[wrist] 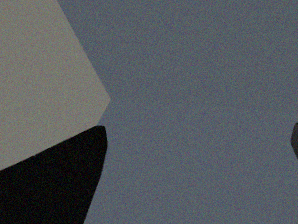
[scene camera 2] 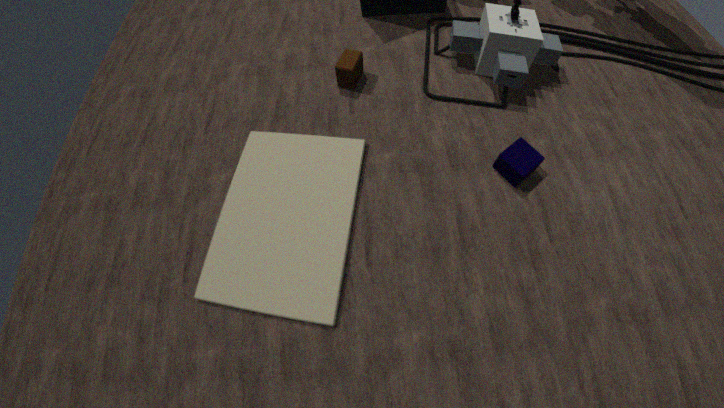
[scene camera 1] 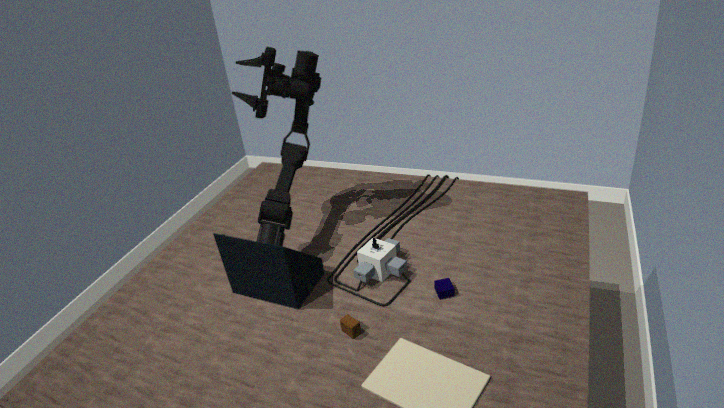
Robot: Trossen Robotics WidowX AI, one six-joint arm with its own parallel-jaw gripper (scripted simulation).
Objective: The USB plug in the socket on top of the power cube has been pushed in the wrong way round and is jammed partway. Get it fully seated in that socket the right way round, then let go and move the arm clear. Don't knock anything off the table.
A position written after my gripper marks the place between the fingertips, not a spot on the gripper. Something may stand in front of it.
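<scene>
In scene camera 2 my gripper is out of frame. My gripper is visible in scene camera 1 point(233, 77) and in the wrist view point(199, 134).
</scene>
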